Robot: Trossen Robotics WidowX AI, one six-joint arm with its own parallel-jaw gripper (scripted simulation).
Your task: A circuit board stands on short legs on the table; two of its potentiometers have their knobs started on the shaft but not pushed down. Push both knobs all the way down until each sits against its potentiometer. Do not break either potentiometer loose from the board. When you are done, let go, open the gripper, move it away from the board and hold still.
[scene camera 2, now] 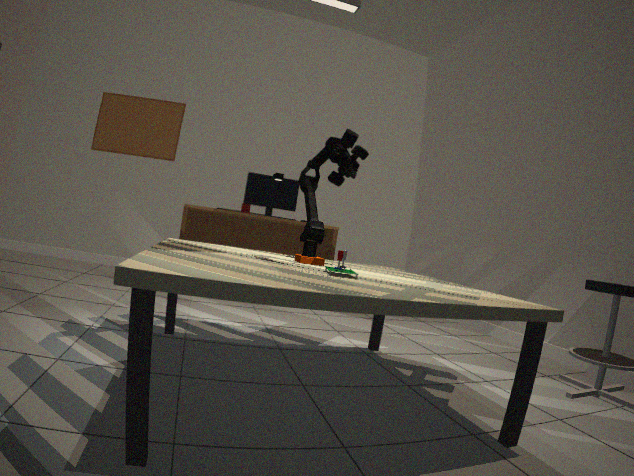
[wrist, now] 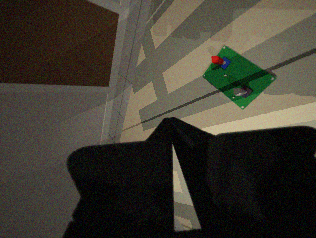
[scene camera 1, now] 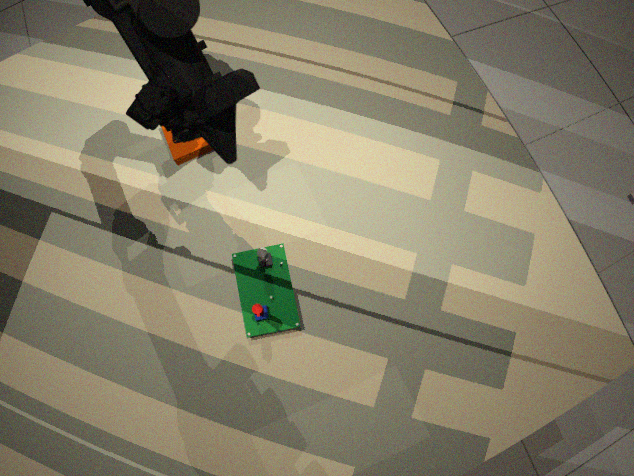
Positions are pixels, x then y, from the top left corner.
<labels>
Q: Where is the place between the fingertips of my gripper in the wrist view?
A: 169, 122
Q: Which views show my gripper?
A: Scene camera 2, the wrist view and scene camera 1: all of them.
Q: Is my gripper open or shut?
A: Shut.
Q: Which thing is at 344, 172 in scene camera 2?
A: My gripper.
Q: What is my gripper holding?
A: Nothing.
</labels>
